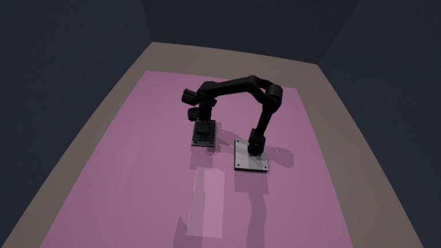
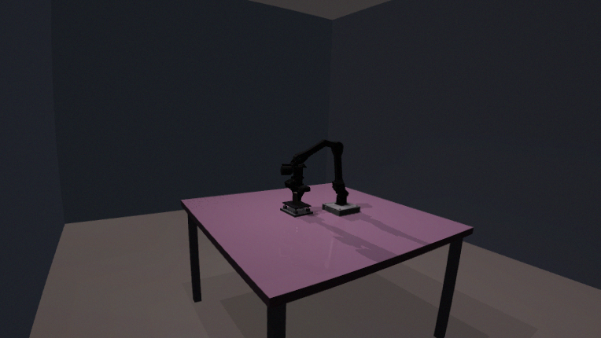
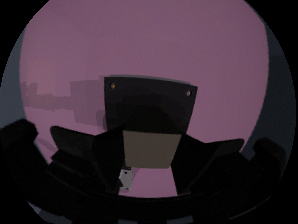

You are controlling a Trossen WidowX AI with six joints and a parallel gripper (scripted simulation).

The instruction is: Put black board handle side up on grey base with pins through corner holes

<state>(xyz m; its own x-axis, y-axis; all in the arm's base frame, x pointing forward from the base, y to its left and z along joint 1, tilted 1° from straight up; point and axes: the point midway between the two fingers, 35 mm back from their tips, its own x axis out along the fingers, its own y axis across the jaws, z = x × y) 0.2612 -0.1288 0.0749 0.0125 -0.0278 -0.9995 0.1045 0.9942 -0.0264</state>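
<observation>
Right now the flat black board is 1 cm below my gripper tip. Round my gripper tip: grey base: 7 cm below.
</observation>
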